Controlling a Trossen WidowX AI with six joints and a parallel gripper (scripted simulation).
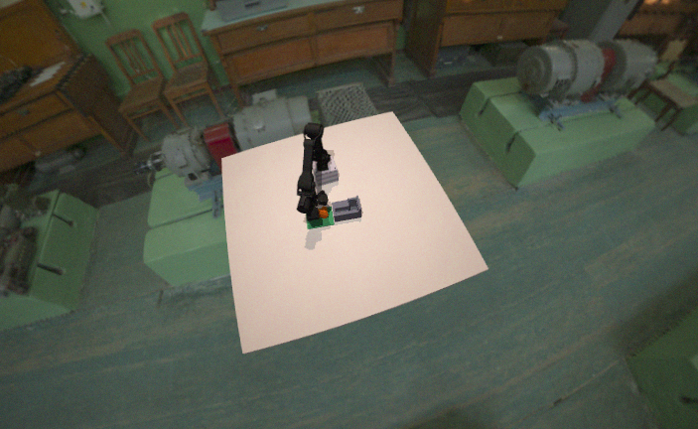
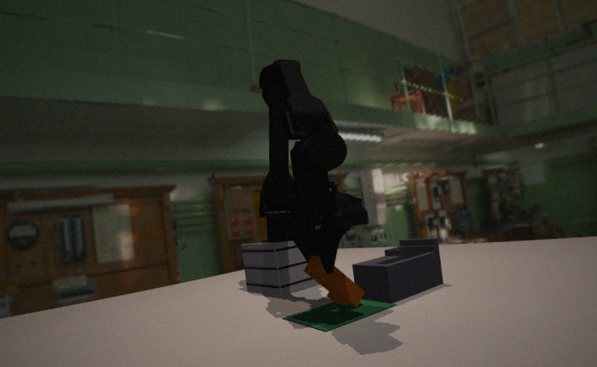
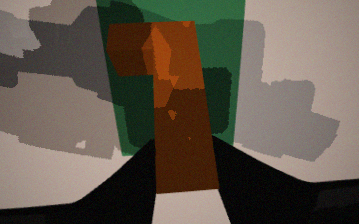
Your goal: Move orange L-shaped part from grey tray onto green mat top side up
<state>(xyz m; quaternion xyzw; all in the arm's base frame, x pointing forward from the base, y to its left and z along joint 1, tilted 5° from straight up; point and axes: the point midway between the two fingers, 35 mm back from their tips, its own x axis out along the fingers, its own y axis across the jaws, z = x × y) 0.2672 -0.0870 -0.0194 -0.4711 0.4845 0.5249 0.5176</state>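
Right now my gripper tip is 3 cm to the right of the orange L-shaped part, 3 cm above it and 1 cm past it. From my gripper tip the other things lie so: green mat 9 cm below, 2 cm to the left.
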